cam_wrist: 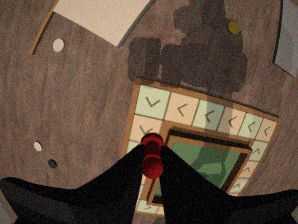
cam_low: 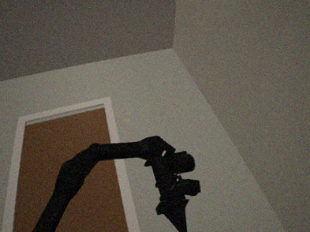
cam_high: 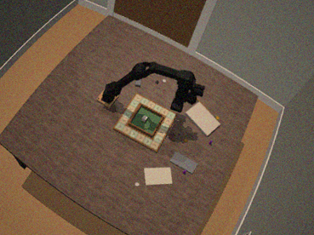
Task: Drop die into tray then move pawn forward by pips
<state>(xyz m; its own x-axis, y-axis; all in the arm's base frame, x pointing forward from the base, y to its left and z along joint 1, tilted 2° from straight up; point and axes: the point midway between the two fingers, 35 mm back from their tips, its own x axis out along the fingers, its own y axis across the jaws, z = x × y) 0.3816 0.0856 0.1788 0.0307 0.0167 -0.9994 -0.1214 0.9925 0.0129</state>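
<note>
Right now my gripper tip is 13 cm past the white die, 12 cm above it and 11 cm to the left of it. The rest, counted from my gripper tip: red pawn: 1 cm above; then grey card: 24 cm to the right, 19 cm ahead, 14 cm below; then small grey block: 28 cm behind, 14 cm below, 12 cm to the left.
</note>
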